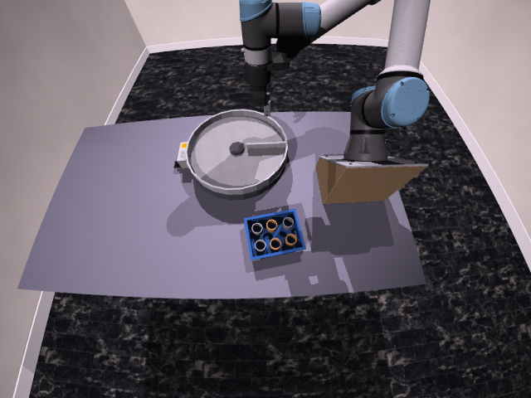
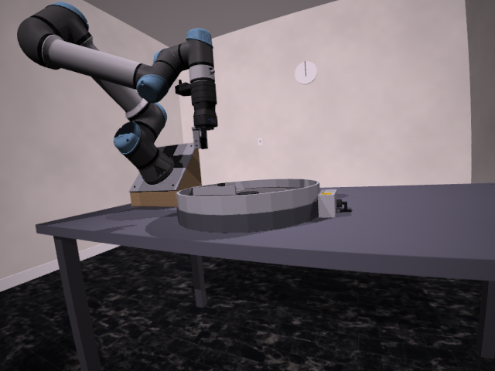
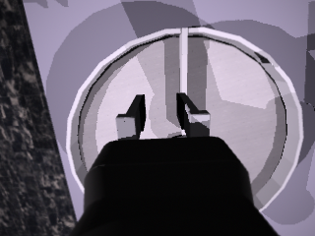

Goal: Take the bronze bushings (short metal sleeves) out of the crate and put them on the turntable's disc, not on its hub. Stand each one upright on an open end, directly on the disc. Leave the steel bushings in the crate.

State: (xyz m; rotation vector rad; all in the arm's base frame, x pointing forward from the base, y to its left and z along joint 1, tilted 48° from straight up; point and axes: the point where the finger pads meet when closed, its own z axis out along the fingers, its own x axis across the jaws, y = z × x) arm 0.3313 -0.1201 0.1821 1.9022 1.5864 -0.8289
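Right now my hand is 4 cm short of the blue crate, 40 cm to the right of it and 20 cm above it. Also, from my hand: turntable disc: 13 cm ahead, 2 cm to the left, 17 cm below.
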